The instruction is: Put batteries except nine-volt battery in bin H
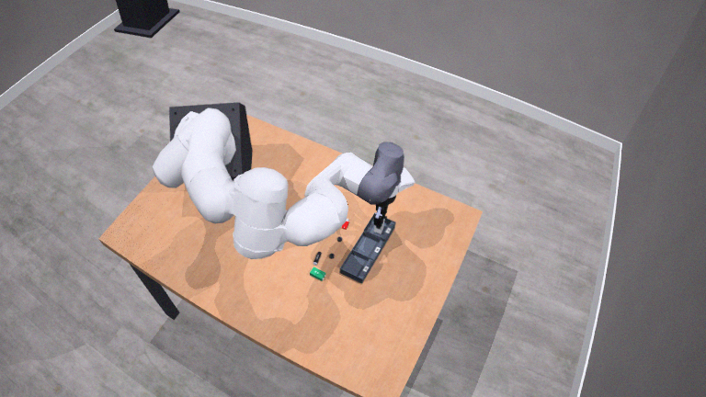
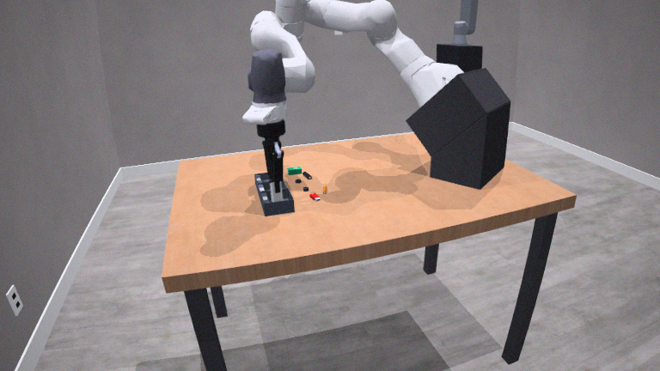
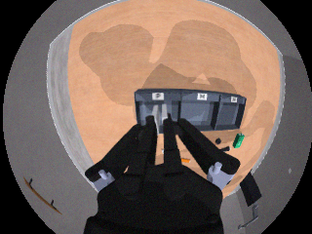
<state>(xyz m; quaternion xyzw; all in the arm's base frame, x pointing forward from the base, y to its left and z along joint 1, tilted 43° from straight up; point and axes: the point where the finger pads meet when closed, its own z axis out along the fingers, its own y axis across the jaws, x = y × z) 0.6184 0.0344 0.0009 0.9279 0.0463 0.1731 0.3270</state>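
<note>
Right now the orange battery is 170 mm behind my hand, 40 mm to the right of it and 50 mm below it. From my hand the other things lie so: black cylindrical battery 160 mm behind, 170 mm to the right, 40 mm below; then green flat board 130 mm behind, 230 mm to the right, 40 mm below.
</note>
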